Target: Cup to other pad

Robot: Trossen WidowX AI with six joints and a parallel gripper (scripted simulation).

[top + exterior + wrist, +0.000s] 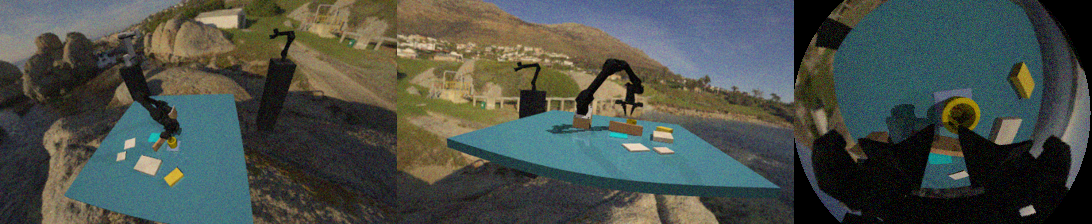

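The yellow cup is 30 mm ahead of my gripper tip and 60 mm below it. Also, from my gripper tip: cyan pad: 40 mm behind, 210 mm to the right, 100 mm below; then beige slab: 230 mm ahead, 140 mm to the right, 80 mm below; then brown wooden bar: 100 mm to the right, 80 mm below.
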